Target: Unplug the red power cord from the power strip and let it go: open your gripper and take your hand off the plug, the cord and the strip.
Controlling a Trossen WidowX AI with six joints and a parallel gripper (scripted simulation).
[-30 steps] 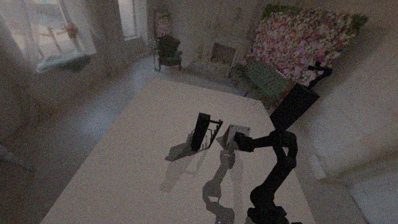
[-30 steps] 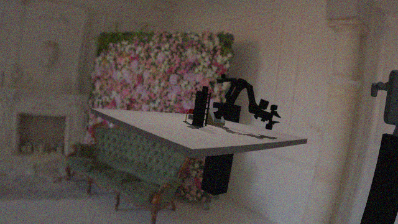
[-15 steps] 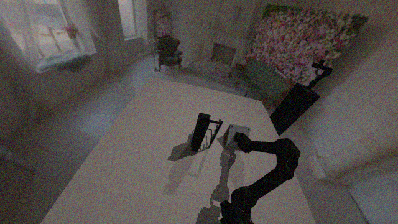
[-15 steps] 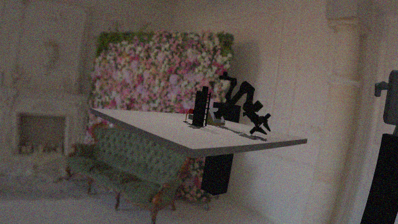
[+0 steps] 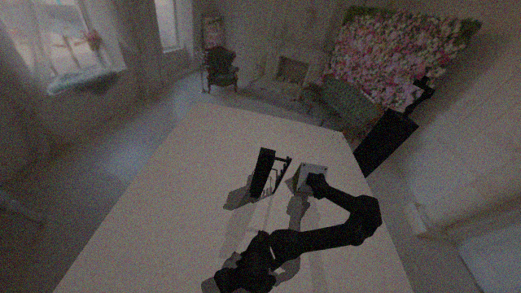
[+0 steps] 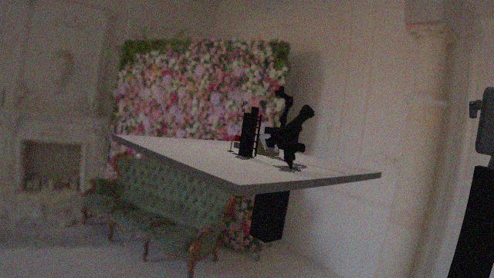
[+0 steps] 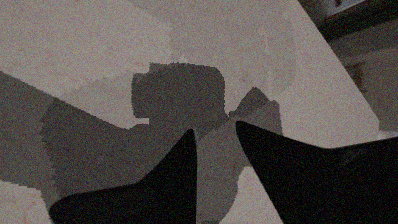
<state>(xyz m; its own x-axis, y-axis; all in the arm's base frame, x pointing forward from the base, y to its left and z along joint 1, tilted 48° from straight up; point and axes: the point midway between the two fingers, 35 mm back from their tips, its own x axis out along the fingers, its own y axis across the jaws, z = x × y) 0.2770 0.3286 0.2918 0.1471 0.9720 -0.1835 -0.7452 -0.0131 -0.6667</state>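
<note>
The red plug lies 20 mm behind my gripper tip, 450 mm to the right of it and 90 mm above it.
</note>
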